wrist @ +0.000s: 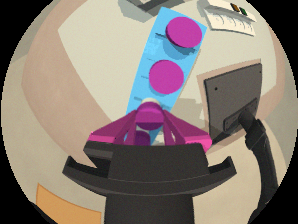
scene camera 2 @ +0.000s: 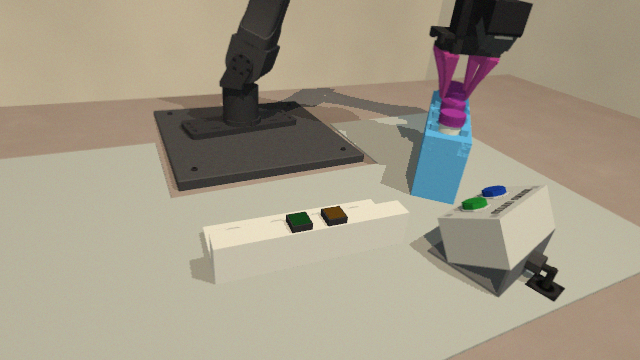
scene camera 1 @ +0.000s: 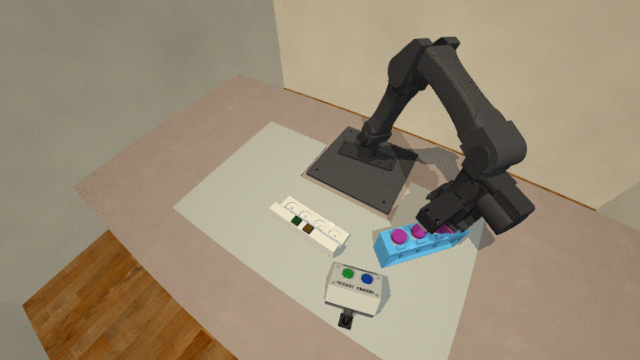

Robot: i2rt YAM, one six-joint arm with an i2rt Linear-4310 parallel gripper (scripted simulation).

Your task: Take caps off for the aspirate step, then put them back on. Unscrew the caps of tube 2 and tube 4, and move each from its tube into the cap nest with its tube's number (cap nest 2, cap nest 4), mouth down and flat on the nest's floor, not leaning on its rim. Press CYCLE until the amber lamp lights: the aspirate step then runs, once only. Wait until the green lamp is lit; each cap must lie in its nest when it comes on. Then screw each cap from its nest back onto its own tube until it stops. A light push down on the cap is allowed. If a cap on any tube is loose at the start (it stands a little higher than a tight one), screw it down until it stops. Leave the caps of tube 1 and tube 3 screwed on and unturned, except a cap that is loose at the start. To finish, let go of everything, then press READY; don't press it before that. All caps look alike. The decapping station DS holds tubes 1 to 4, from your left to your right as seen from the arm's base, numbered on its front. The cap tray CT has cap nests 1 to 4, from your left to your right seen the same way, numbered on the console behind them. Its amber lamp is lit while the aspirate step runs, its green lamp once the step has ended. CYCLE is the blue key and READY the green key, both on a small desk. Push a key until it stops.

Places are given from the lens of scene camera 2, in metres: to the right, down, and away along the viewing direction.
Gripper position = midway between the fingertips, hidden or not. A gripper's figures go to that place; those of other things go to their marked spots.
my gripper (scene camera 2: 452,98): 0.21, -0.13, 0.61
key desk (scene camera 2: 512,231): 0.19, 0.05, 0.39
